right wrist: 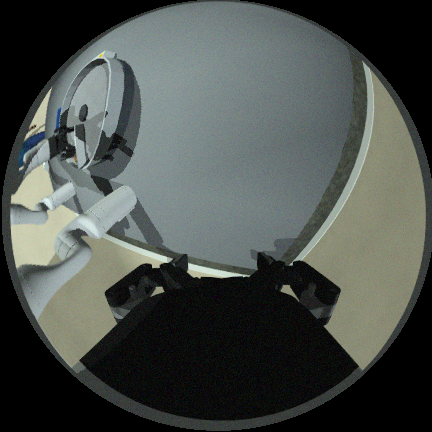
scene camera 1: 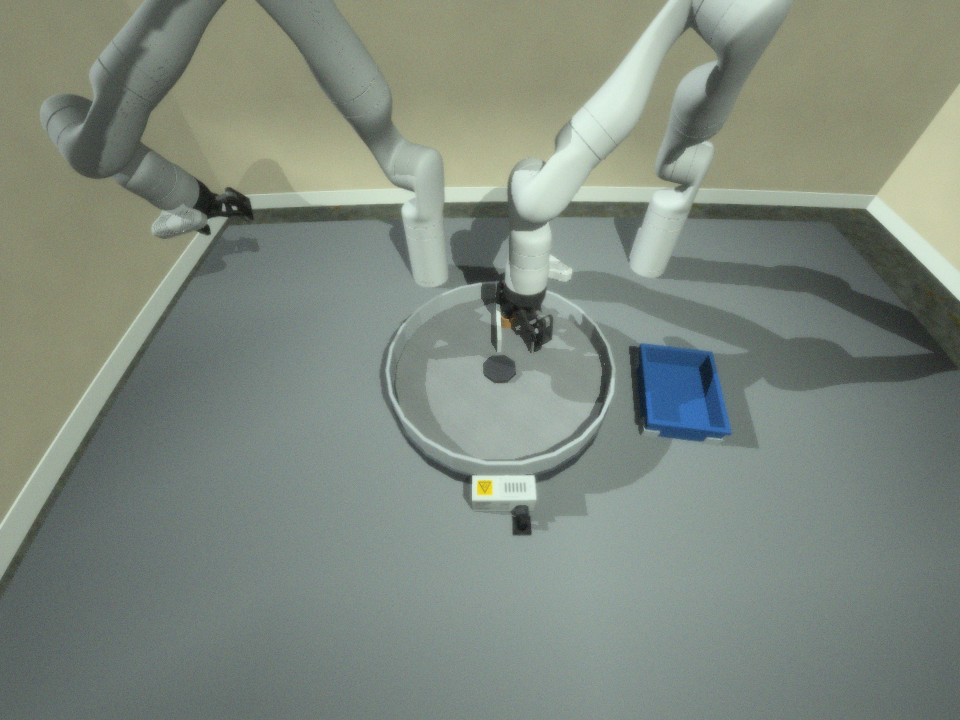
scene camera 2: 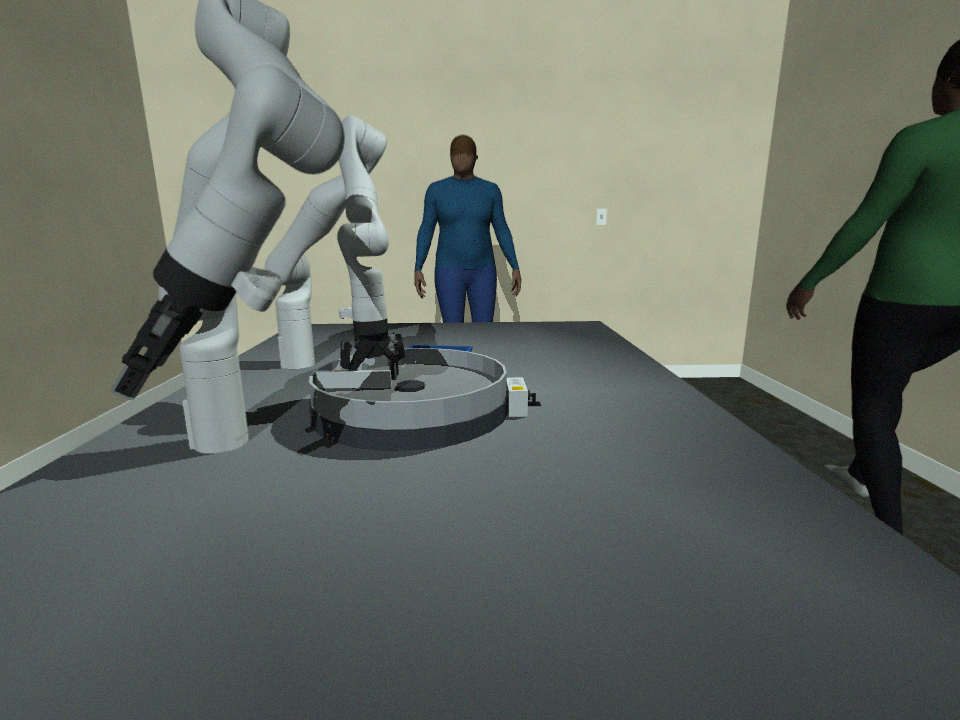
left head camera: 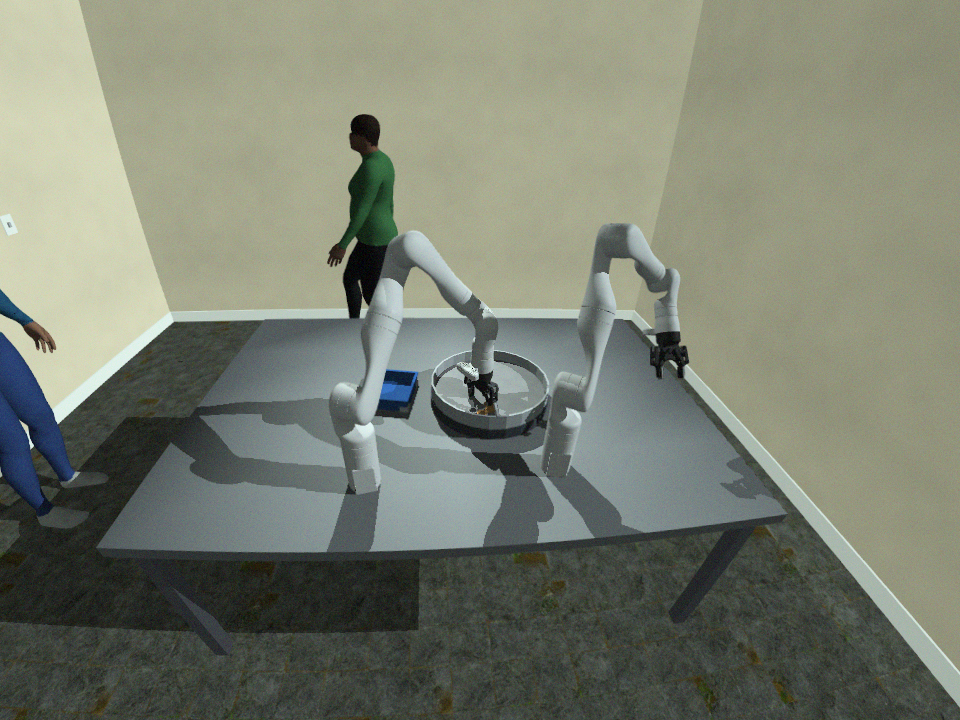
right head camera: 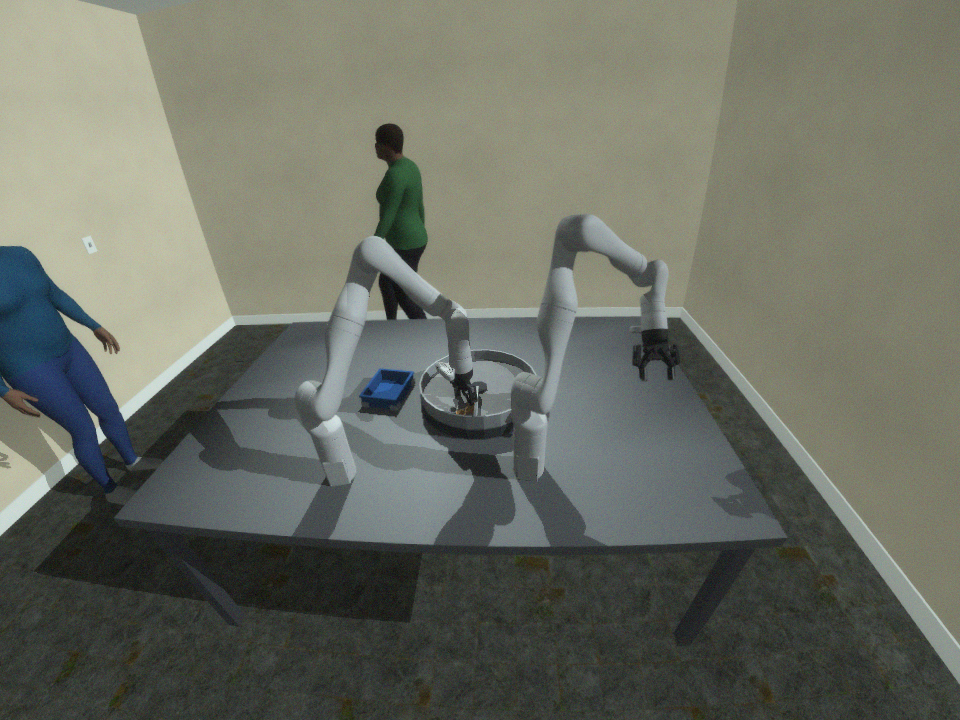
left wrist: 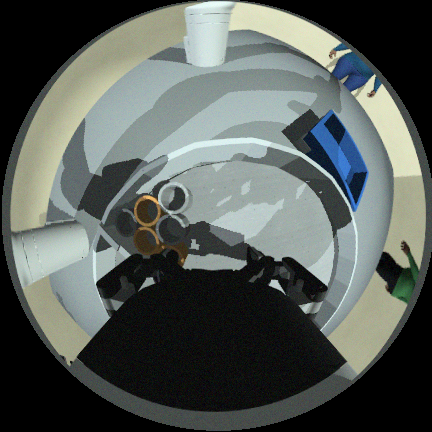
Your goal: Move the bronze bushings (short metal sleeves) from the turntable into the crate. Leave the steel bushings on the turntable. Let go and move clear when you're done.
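Frame: origin at the left arm's base, x left, y back, z up, level; centimetres.
Where they show: left gripper, fingertip midpoint: (scene camera 1: 520,336) (left head camera: 479,402) (right head camera: 464,402) (left wrist: 212,253); right gripper, fingertip midpoint: (right wrist: 221,261) (scene camera 1: 229,224) (scene camera 2: 138,377) (left head camera: 671,378) (right head camera: 657,380); left arm's base, link origin: (right wrist: 71,187) (scene camera 1: 646,266) (scene camera 2: 298,365) (left head camera: 365,480) (right head camera: 341,473) (left wrist: 206,59); right arm's base, link origin: (right wrist: 127,195) (scene camera 1: 431,275) (scene camera 2: 222,443) (left head camera: 554,465) (right head camera: 528,468) (left wrist: 78,239).
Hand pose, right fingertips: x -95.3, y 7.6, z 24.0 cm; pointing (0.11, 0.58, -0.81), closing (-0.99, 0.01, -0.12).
Each offset is from my right fingertips to the centre of the thing. "spot": to the spot under its first point.
Three bronze bushings @[dx +56.0, dy -19.3, dz -17.5 cm] (left wrist: 147,197) @[dx +52.2, dy -23.3, dz -17.5 cm] (scene camera 1: 505,322) stand packed with three steel bushings @[dx +58.3, dy -21.5, dz -17.5 cm] (left wrist: 189,197) inside the turntable's rim (scene camera 1: 504,466) (left wrist: 240,140) (scene camera 2: 410,414). One bronze bushing @[spot: dx +53.5, dy -24.3, dz -16.7 cm] (left wrist: 181,250) is partly hidden by a left finger. My left gripper (left wrist: 212,253) (left head camera: 484,399) (scene camera 1: 515,329) is open, low over the turntable, one finger beside that bushing and the other over bare turntable surface. My right gripper (right wrist: 221,261) (left head camera: 670,375) (scene camera 2: 127,387) is open and empty, above the table's far right in the left head view. The blue crate @[dx +80.7, dy -46.6, dz -21.5 cm] (scene camera 1: 686,431) (left wrist: 325,142) shows no bushings inside.
A white upright divider @[spot: dx +48.4, dy -29.0, dz -14.9 cm] (scene camera 1: 497,333) (scene camera 2: 352,379) stands in the turntable near the bushings. A dark hub disc @[dx +47.4, dy -34.9, dz -18.8 cm] (scene camera 1: 499,368) lies at its centre. A white box with a warning label @[spot: dx +42.0, dy -58.2, dz -18.2 cm] (scene camera 1: 504,490) sits against the rim. Two people (scene camera 2: 465,224) (scene camera 2: 918,224) stand near the table.
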